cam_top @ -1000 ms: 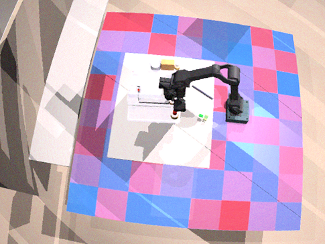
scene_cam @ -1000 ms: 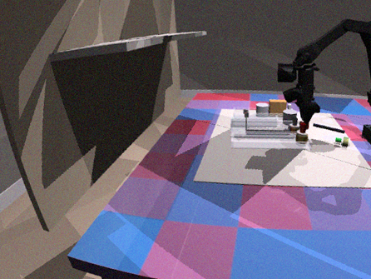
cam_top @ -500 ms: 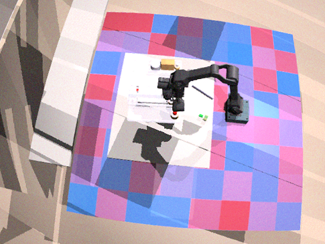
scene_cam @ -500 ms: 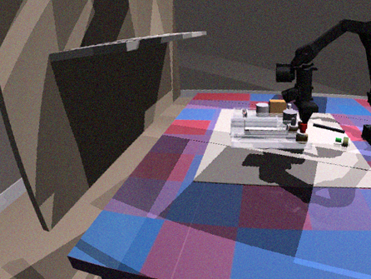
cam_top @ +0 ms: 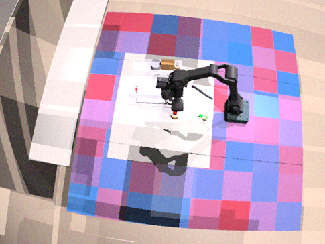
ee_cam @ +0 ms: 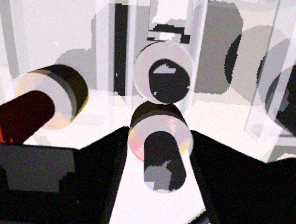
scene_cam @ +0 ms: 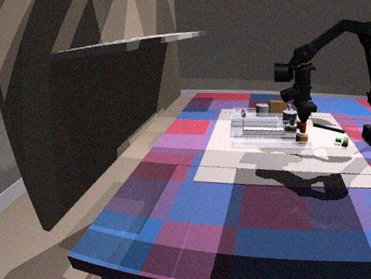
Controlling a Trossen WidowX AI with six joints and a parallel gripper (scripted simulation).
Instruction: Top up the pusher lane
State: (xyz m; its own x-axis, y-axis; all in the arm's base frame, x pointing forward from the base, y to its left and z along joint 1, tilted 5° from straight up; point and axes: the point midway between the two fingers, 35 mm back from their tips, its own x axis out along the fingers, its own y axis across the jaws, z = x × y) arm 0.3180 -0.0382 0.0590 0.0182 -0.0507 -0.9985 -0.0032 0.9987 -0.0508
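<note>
My gripper tip is now 150 mm short of the lane rack, 30 mm to the left of it and 30 mm above it. From my gripper tip the other things lie so: box 220 mm to the right, 60 mm ahead, 10 mm below; then dark rod 140 mm behind, 70 mm to the right, 40 mm below.
</note>
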